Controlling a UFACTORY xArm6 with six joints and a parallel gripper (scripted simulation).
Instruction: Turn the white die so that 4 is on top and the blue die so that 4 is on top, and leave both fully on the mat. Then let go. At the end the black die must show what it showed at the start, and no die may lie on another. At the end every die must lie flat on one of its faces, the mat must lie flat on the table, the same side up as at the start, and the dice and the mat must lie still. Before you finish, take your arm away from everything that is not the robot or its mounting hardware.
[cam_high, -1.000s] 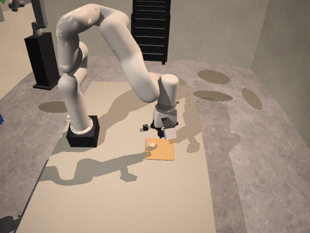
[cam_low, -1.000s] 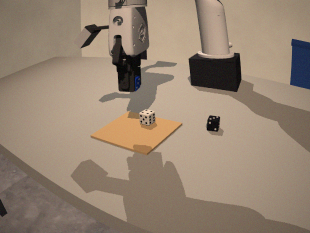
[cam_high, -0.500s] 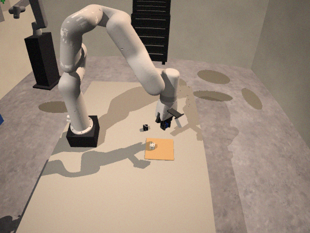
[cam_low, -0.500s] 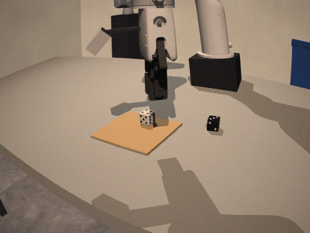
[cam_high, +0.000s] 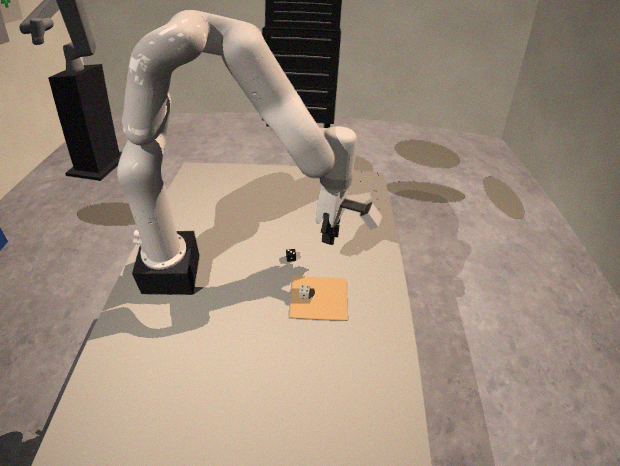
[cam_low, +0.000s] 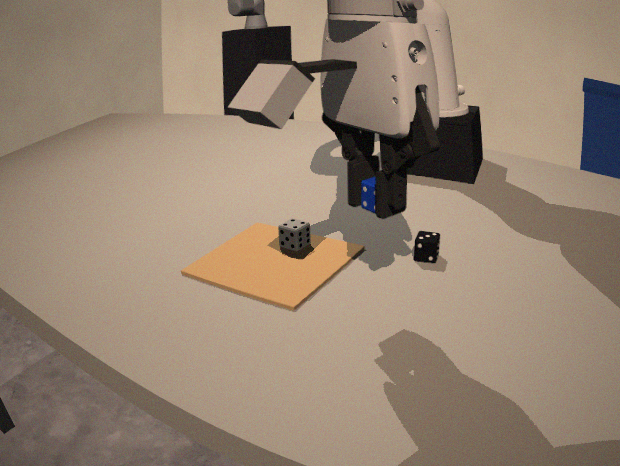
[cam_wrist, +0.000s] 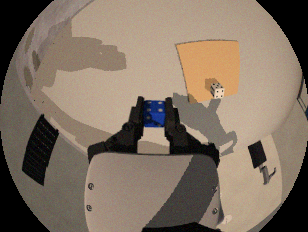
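My gripper is now 100 mm past the black die and 100 mm above it. Round my hand: white die (130 mm to the right, 90 mm below, 30 mm behind); then blue die (10 mm below); then orange mat (130 mm to the right, 110 mm below).
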